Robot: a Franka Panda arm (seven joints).
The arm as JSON. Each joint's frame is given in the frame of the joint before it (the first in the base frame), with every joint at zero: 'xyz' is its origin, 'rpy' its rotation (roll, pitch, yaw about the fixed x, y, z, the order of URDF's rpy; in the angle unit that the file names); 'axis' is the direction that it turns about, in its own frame. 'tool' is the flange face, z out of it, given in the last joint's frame.
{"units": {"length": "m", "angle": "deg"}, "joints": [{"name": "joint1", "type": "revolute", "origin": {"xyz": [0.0, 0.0, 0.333], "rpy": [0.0, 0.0, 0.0]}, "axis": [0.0, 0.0, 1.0]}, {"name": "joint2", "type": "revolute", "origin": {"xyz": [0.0, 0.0, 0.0], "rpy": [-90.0, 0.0, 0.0]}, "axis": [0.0, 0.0, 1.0]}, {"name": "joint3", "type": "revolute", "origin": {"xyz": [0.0, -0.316, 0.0], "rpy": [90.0, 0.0, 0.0]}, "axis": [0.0, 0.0, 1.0]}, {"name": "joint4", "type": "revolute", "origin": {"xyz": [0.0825, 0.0, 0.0], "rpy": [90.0, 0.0, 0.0]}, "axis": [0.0, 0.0, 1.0]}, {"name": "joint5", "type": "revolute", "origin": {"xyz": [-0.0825, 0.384, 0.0], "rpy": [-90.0, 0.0, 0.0]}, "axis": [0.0, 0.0, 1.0]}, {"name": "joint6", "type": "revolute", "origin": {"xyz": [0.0, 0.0, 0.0], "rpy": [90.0, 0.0, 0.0]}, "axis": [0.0, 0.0, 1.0]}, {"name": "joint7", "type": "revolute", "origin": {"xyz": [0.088, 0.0, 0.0], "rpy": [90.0, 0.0, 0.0]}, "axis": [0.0, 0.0, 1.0]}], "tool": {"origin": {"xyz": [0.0, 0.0, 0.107], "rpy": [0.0, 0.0, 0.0]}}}
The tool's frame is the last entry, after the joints.
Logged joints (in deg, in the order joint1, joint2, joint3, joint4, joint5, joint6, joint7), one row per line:
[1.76, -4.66, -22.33, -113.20, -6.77, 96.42, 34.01]
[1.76, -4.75, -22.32, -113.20, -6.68, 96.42, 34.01]
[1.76, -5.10, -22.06, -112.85, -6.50, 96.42, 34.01]
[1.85, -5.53, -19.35, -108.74, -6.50, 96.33, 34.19]
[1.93, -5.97, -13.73, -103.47, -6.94, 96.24, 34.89]
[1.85, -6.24, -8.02, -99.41, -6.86, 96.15, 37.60]
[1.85, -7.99, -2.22, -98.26, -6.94, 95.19, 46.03]
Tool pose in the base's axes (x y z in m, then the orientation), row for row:
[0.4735, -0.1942, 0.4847, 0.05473, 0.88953, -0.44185, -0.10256]
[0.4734, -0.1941, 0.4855, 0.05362, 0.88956, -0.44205, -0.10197]
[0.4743, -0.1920, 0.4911, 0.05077, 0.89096, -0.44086, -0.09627]
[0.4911, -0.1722, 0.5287, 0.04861, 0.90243, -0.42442, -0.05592]
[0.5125, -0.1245, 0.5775, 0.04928, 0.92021, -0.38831, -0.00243]
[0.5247, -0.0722, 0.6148, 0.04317, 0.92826, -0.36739, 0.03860]
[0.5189, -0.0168, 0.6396, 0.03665, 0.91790, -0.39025, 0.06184]
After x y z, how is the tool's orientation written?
As a quaternion, w x y z.
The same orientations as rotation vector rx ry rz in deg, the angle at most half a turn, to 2 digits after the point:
[154.77, -76.88, -17.84]
[154.88, -76.96, -17.75]
[155.39, -76.89, -16.79]
[157.59, -74.12, -9.77]
[160.63, -67.78, -0.42]
[162.65, -64.37, 6.76]
[161.47, -68.65, 10.88]

